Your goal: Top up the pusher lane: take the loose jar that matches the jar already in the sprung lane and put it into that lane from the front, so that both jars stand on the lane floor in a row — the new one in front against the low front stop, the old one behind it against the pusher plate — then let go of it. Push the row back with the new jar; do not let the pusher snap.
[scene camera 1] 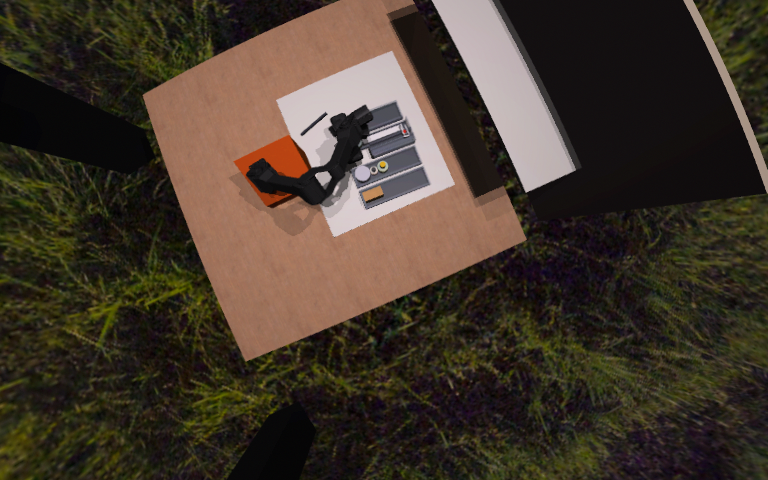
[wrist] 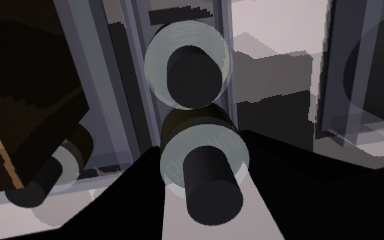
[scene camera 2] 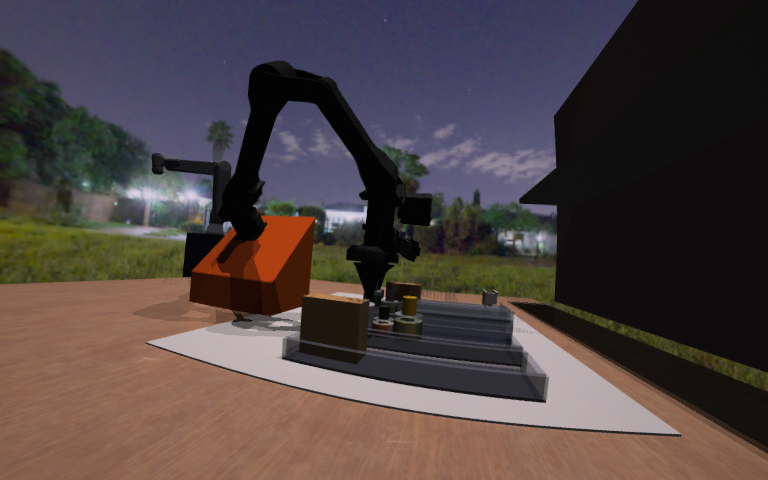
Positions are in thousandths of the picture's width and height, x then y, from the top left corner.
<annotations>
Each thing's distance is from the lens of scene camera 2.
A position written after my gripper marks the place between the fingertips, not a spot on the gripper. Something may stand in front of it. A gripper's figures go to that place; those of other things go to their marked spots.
my gripper (scene camera 2: 485,620): 0.55 m
cardboard box (scene camera 2: 437,668): 0.32 m
white mat (scene camera 2: 755,832): 0.33 m
sprung lane (scene camera 2: 605,657): 0.46 m
The marked spots on the cardboard box and the sprung lane are 0.23 m apart.
</annotations>
